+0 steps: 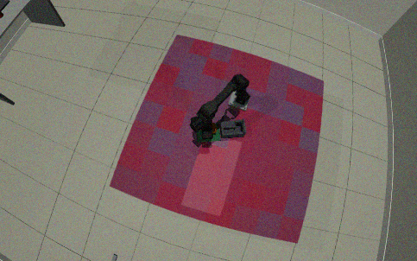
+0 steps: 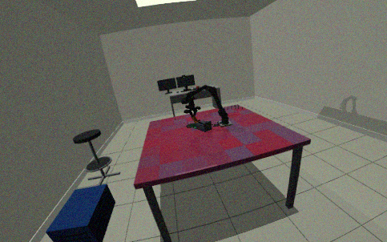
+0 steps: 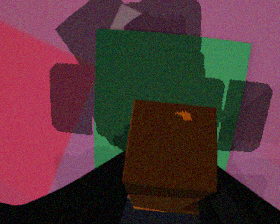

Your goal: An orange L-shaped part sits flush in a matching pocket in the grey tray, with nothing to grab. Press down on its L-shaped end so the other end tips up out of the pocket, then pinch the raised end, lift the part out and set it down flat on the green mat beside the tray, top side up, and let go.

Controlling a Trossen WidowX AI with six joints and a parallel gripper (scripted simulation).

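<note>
Now: the green mat 1 cm behind my gripper tip, 2 cm to the left of it and 11 cm below it. Also, from my gripper tip: grey tray 7 cm behind, 16 cm to the left, 11 cm below; orange part 3 cm behind, 2 cm to the left, 3 cm below.
</note>
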